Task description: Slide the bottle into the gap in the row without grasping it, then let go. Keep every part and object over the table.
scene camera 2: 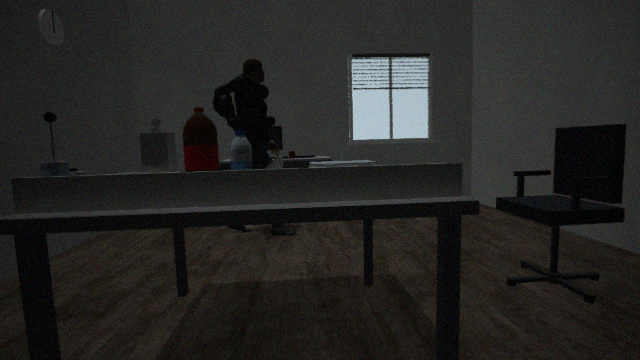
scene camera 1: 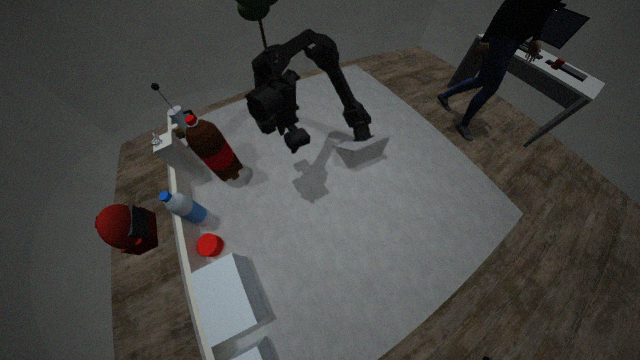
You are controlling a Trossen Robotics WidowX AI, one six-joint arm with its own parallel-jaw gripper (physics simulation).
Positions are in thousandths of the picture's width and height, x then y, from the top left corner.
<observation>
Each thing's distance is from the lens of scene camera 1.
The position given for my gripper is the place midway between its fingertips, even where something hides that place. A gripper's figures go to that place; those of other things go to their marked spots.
my gripper (scene camera 1: 449,399): 58 cm
blue-capped bottle (scene camera 1: 280,568): 62 cm
white box (scene camera 1: 357,832): 56 cm
large brown bottle (scene camera 1: 320,385): 62 cm
The marked spots on the blue-capped bottle and the white box are 30 cm apart.
</observation>
